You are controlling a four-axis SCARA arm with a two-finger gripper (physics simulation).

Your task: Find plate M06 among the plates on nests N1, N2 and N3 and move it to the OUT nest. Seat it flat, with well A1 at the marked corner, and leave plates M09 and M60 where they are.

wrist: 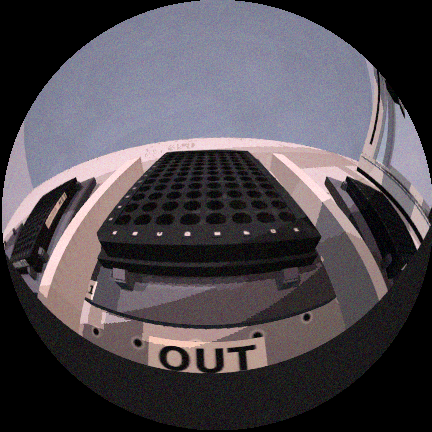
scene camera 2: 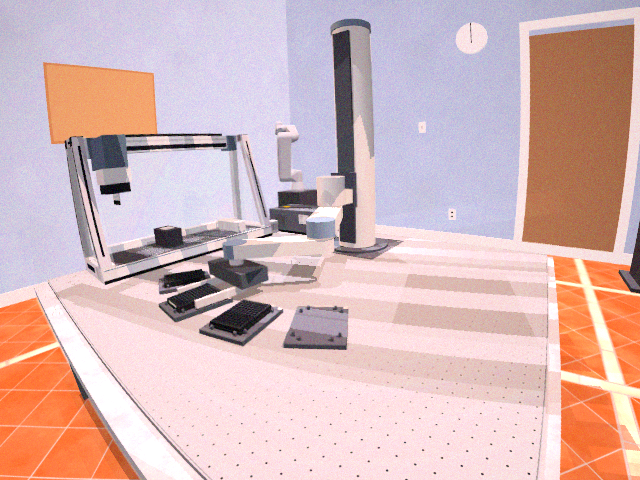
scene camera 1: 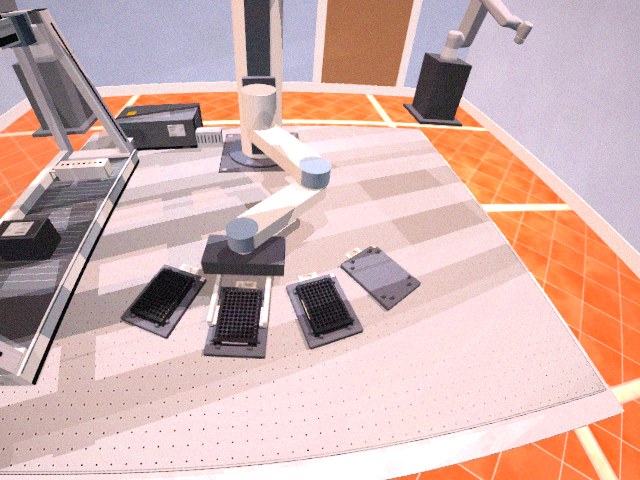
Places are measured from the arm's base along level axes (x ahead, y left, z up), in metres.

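Pixels of known places: gripper, fingertip midpoint: [wrist: 205, 162] [scene camera 2: 186, 298] [scene camera 1: 237, 324]; arm's base, link origin: [scene camera 2: 357, 247] [scene camera 1: 262, 153].
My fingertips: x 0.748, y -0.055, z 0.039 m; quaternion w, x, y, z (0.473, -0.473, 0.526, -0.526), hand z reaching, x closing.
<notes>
For each thing: its middle in the pictures, then the offset to it from my fingertips. "*": a spot on its surface instead.
- black well plate, body centre: [wrist: 205, 179] [scene camera 1: 238, 315] [scene camera 2: 194, 296] dx -0.023, dy +0.002, dz -0.004 m
- nest labelled OUT, body centre: [wrist: 205, 194] [scene camera 1: 239, 319] [scene camera 2: 194, 301] dx -0.022, dy +0.003, dz -0.015 m
- bare nest, body centre: [scene camera 2: 319, 323] [scene camera 1: 380, 273] dx -0.118, dy +0.339, dz -0.015 m
- black box, surface spot: [scene camera 1: 29, 240] [scene camera 2: 164, 232] * dx -0.183, dy -0.476, dz +0.087 m
- dark grey case, surface spot: [scene camera 1: 160, 129] * dx -0.783, dy -0.319, dz +0.056 m
My gripper [scene camera 1: 237, 321] [scene camera 2: 189, 296] [wrist: 205, 162] is shut on a black well plate [scene camera 1: 238, 308] [scene camera 2: 192, 295] [wrist: 212, 204], one pale finger along each long side. The plate looks level and sits low in the nest labelled OUT [scene camera 1: 235, 350] [wrist: 210, 306]; whether it bears fully on the nest is hard to tell. In the wrist view its row letters start at the near left, by the tag ending in 1. Its name label does not show. Two more black plates sit on nests to either side: one plate [scene camera 1: 324, 304] [scene camera 2: 240, 316] [wrist: 36, 230], another plate [scene camera 1: 162, 297] [scene camera 2: 186, 277] [wrist: 384, 220]. Their names are not readable.
A bare nest [scene camera 1: 382, 276] [scene camera 2: 317, 326] with small corner posts lies at the end of the row. A gantry frame [scene camera 1: 77, 253] [scene camera 2: 85, 206] with a black box [scene camera 1: 29, 240] [scene camera 2: 168, 236] stands on the other side. A dark grey case [scene camera 1: 160, 129] stands near the arm's column [scene camera 2: 364, 129].
</notes>
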